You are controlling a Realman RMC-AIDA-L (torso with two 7-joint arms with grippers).
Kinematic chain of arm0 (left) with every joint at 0, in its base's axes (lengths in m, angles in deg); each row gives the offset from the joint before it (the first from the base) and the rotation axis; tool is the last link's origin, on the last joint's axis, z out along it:
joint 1: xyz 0 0 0.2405 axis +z
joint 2: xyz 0 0 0 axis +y
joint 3: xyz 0 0 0.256 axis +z
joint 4: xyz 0 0 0 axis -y
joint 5: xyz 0 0 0.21 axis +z
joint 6: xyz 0 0 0 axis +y
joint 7: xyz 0 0 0.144 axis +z
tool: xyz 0 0 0
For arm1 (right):
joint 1: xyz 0 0 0.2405 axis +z
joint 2: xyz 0 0 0 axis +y
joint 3: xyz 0 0 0.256 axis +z
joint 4: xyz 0 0 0 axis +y
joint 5: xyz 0 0 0.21 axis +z
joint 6: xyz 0 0 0 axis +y
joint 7: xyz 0 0 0.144 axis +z
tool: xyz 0 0 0
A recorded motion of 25 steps. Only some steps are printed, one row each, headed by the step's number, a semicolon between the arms.
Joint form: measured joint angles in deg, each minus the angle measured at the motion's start. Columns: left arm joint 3, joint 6, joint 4, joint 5, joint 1, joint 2, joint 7; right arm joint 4, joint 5, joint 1, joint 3, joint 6, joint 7, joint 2.
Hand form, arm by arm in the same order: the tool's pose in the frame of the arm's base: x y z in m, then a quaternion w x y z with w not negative. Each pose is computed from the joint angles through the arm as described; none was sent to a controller.
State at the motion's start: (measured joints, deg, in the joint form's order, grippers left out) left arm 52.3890 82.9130 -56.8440 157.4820 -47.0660 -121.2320 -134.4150; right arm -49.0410 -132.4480 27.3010 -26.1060 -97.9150 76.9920 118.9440
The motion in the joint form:
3: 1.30 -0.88 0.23 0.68 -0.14 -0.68 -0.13; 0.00 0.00 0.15 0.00 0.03 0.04 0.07
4: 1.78 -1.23 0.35 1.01 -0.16 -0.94 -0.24; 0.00 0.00 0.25 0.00 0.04 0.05 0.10
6: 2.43 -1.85 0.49 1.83 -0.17 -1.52 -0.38; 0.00 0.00 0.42 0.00 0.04 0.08 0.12
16: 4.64 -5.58 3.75 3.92 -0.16 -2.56 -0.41; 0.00 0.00 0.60 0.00 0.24 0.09 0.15
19: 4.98 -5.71 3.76 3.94 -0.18 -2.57 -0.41; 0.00 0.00 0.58 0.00 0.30 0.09 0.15
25: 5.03 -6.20 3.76 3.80 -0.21 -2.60 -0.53; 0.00 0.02 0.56 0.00 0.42 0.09 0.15
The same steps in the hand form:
3: -0.2008 0.4045 0.0035 0.19303 -0.90071 -0.36852 0.12513; 0.3032 0.3039 0.0433 0.15530 -0.95481 0.20580 0.14790
4: -0.2004 0.4041 0.0007 0.19312 -0.90114 -0.36615 0.12878; 0.3025 0.3044 0.0431 0.15507 -0.95494 0.20512 0.14821
6: -0.2001 0.4031 -0.0041 0.19387 -0.90157 -0.36225 0.13547; 0.3016 0.3053 0.0430 0.15471 -0.95518 0.20398 0.14861
16: -0.2079 0.4005 -0.0218 0.19513 -0.90073 -0.35400 0.15901; 0.3008 0.3066 0.0429 0.15584 -0.95526 0.20293 0.14834
19: -0.2074 0.4006 -0.0224 0.19547 -0.90137 -0.35147 0.16060; 0.3010 0.3066 0.0429 0.15633 -0.95516 0.20320 0.14810
25: -0.2066 0.4018 -0.0226 0.19873 -0.90134 -0.35101 0.15776; 0.3013 0.3068 0.0429 0.15736 -0.95498 0.20351 0.14779

